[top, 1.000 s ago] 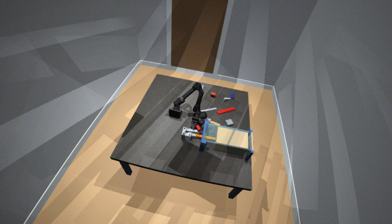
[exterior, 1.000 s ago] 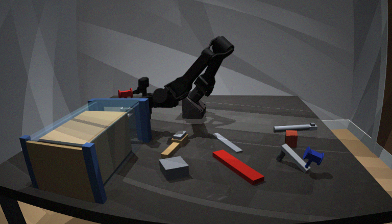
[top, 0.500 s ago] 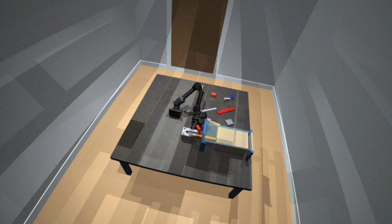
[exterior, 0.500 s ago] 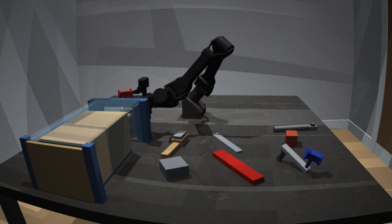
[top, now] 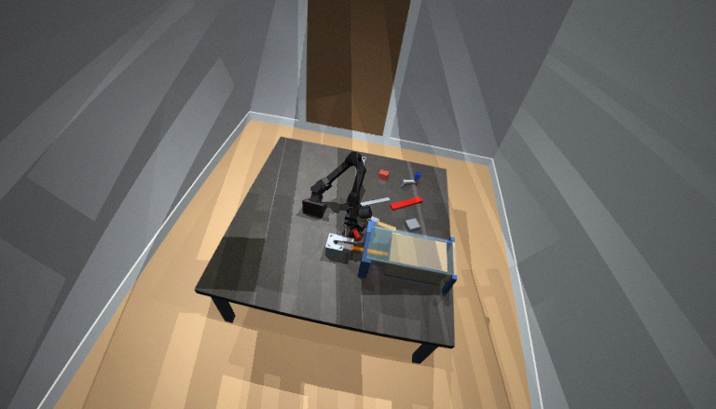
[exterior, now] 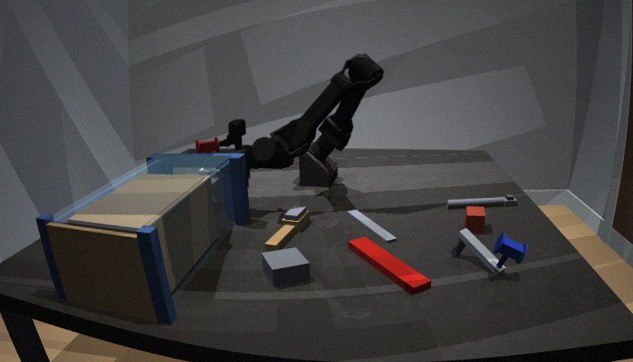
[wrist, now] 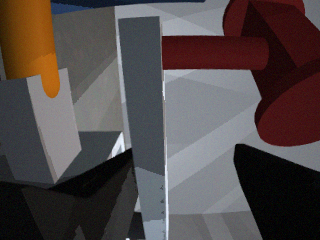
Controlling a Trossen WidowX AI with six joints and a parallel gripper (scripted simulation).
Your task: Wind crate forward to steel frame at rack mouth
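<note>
My gripper tip is 5 cm short of the red spool-shaped grip, 1 cm to the right of it and 2 cm below it. The rest, counted from my gripper tip: grey winch 7 cm behind, 10 cm below; then clear-panelled cubby 35 cm ahead, 4 cm to the right, 2 cm below; then wooden-handled tool 20 cm ahead, 22 cm to the left, 12 cm below.
</note>
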